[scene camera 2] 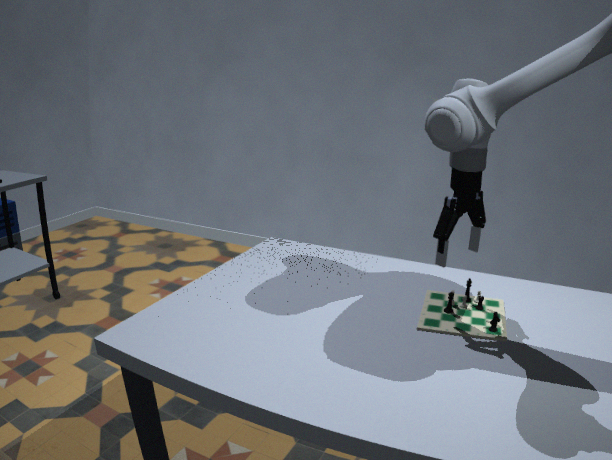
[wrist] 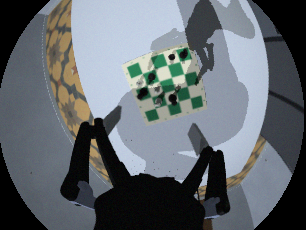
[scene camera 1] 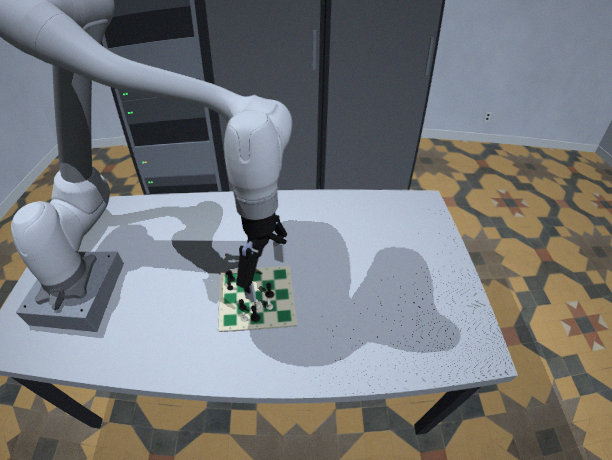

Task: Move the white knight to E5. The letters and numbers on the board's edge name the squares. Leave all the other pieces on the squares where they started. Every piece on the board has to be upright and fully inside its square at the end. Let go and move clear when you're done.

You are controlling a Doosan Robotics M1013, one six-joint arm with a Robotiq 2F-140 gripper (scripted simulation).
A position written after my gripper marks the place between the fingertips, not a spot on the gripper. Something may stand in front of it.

Observation:
I see my gripper (scene camera 2: 457,257) and a green-and-cream chessboard (scene camera 1: 283,314).
The green-and-cream chessboard is seen too in scene camera 2 (scene camera 2: 470,322) and in the wrist view (wrist: 182,77). My gripper is seen too in the wrist view (wrist: 156,121) and in scene camera 1 (scene camera 1: 265,278).

